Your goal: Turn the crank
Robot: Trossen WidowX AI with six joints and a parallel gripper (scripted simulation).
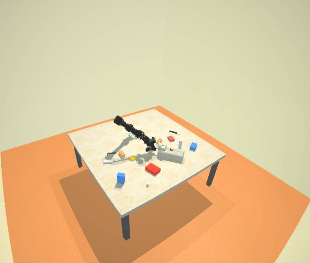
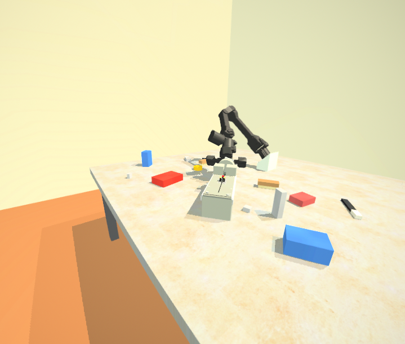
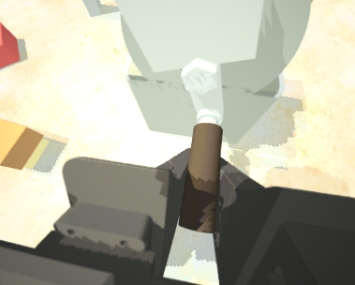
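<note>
Now: the crank 40 mm above my gripper tip. Also, from my gripper tip: brown crank handle: 10 mm behind, 10 mm to the right, 30 mm above; red pointer: 110 mm ahead, 100 mm to the left, 50 mm above; yellow disc: 40 mm behind, 250 mm to the right, 20 mm below.
</note>
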